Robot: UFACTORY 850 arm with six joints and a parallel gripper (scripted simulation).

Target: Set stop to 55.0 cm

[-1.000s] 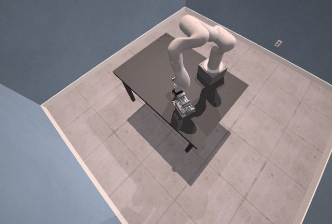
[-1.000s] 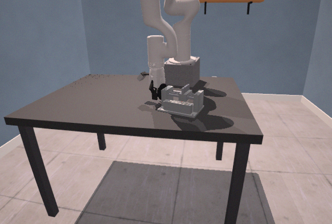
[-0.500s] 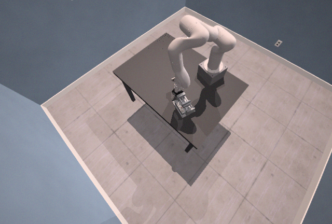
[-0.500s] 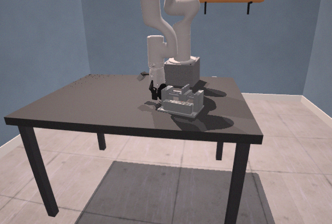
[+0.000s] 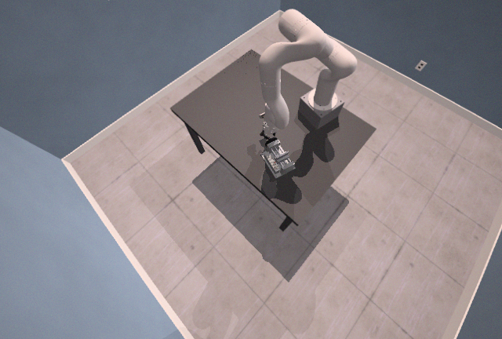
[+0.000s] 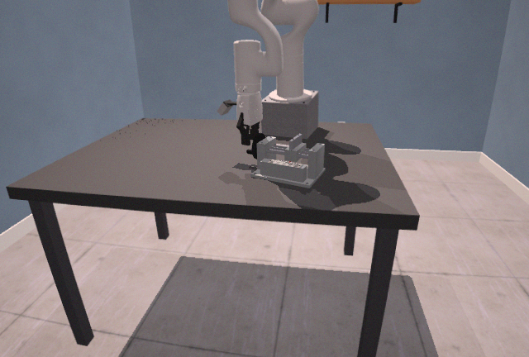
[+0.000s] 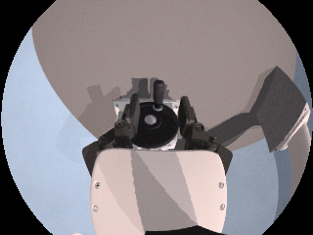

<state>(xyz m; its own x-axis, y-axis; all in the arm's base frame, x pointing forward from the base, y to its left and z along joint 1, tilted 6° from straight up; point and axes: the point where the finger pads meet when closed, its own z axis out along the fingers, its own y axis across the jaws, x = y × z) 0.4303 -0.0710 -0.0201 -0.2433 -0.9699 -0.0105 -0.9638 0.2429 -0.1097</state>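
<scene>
Now: the black handwheel 10 mm ahead of my hand, 20 mm to the left of it and 40 mm below it. Also, from my hand: dark handle (10 mm to the left, 50 mm below); then grey stop fixture (60 mm ahead, 160 mm to the left, 10 mm below).
</scene>
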